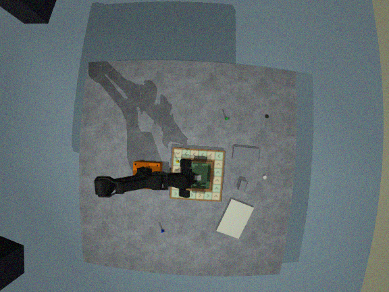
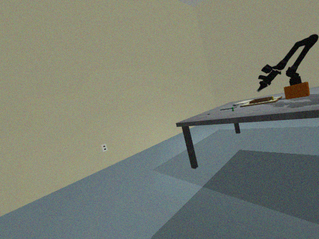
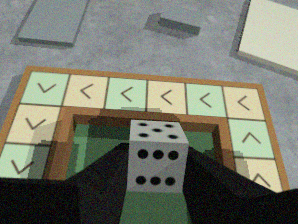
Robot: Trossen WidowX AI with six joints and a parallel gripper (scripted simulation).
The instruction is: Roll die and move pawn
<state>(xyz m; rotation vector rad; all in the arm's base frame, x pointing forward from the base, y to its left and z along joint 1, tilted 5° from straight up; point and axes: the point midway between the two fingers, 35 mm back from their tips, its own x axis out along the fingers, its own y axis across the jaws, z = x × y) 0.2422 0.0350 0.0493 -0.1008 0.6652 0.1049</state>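
Now: the white die right at my gripper tip. From my gripper tip the other things lie so: green tray: 110 mm below; then green piece: 100 mm ahead, 330 mm to the left, 100 mm below; then white card: 260 mm ahead, 220 mm to the right, 120 mm below.
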